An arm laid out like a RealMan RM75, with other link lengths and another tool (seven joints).
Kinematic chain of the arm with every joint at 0, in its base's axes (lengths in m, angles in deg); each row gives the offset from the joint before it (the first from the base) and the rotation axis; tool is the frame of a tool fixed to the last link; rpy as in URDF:
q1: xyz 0 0 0.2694 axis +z
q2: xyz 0 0 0 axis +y
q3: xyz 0 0 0.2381 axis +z
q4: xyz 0 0 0 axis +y
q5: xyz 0 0 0.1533 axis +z
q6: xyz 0 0 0 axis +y
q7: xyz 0 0 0.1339 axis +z
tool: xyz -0.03 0.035 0.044 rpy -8.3 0 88.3
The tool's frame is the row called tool.
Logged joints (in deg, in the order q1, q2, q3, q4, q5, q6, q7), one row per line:
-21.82 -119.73 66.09 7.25 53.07 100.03 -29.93
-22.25 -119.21 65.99 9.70 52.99 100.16 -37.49
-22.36 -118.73 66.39 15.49 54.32 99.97 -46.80
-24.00 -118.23 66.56 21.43 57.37 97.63 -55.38
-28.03 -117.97 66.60 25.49 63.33 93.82 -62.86
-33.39 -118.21 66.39 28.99 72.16 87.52 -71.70
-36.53 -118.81 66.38 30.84 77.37 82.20 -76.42
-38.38 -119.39 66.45 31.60 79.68 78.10 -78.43
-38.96 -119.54 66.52 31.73 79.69 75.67 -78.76
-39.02 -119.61 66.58 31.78 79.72 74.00 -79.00
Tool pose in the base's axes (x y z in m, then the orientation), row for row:
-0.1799 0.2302 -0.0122 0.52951 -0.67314 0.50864 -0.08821
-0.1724 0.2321 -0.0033 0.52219 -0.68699 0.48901 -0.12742
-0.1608 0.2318 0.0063 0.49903 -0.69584 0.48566 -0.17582
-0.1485 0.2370 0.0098 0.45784 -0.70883 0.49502 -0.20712
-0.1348 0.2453 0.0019 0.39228 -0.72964 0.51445 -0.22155
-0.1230 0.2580 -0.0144 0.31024 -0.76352 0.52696 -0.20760
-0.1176 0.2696 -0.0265 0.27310 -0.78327 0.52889 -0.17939
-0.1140 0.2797 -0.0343 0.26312 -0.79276 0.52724 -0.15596
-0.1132 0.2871 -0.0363 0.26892 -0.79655 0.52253 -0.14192
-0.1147 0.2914 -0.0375 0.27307 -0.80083 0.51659 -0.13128
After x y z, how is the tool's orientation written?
As a quaternion, w x y z.
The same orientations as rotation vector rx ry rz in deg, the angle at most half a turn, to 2 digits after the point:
-92.09 69.59 -12.07
-94.28 67.11 -17.49
-96.46 67.32 -24.37
-100.06 69.88 -29.24
-106.14 74.84 -32.23
-115.54 79.74 -31.41
-120.75 81.54 -27.66
-122.84 81.70 -24.17
-123.06 80.73 -21.93
-123.46 79.64 -20.24

